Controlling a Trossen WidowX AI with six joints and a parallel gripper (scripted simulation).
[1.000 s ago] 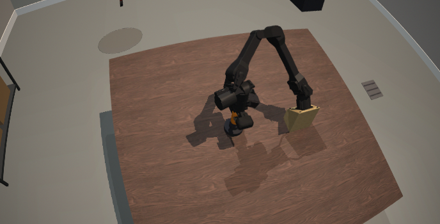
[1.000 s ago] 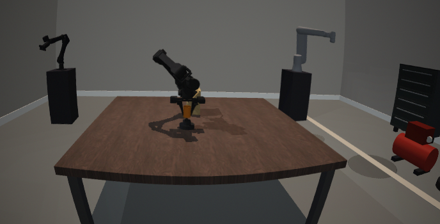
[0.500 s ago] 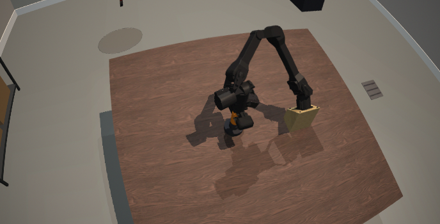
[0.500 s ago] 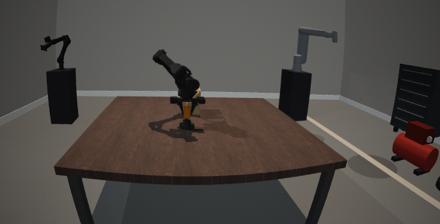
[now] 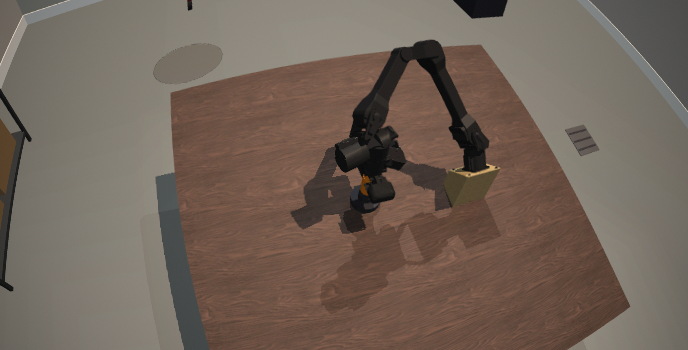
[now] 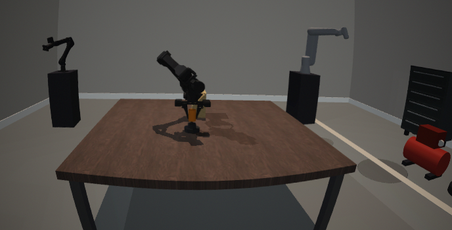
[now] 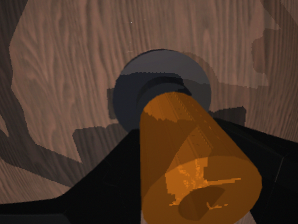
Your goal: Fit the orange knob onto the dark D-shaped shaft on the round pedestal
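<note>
The orange knob is 2 cm above my gripper tip. Also, from my gripper tip: dark round pedestal 4 cm below.
</note>
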